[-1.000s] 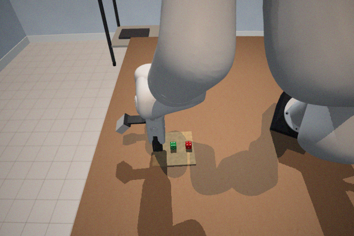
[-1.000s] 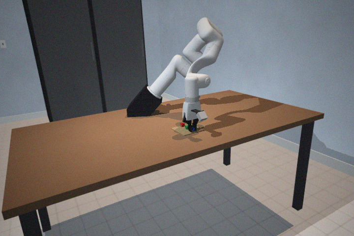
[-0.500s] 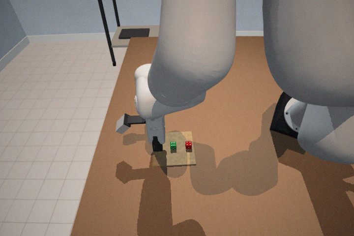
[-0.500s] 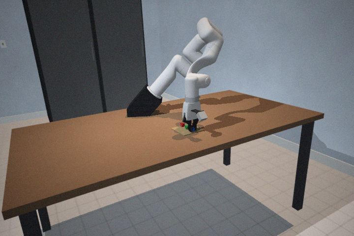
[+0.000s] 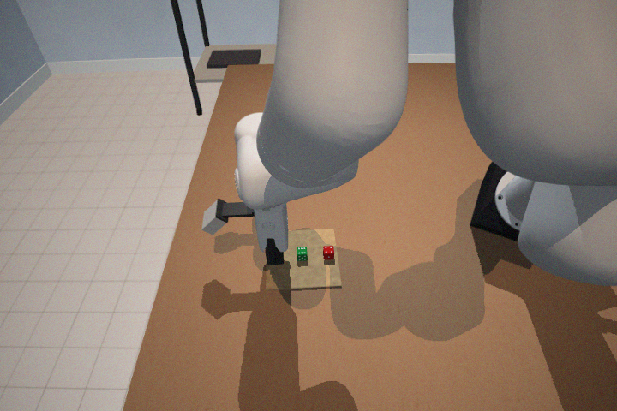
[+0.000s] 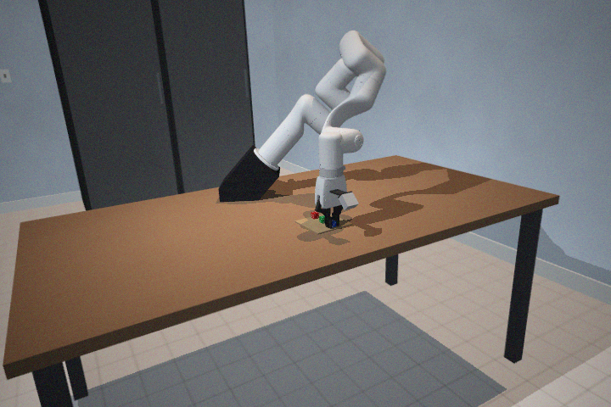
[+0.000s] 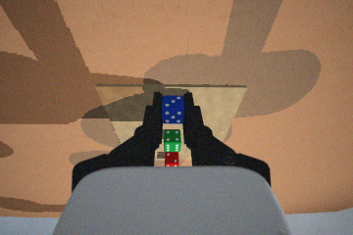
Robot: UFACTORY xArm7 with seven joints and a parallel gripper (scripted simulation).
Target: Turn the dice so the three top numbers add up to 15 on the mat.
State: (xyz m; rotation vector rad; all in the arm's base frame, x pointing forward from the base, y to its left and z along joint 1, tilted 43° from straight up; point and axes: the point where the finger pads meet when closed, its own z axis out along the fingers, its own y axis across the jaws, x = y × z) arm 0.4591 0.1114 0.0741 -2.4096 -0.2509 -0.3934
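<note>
Now: the blue die 10 mm below my hand. Round my hand: tan mat (50 mm behind, 10 mm to the right, 20 mm below); green die (50 mm behind, 20 mm to the right, 10 mm below); red die (100 mm behind, 30 mm to the right, 10 mm below).
</note>
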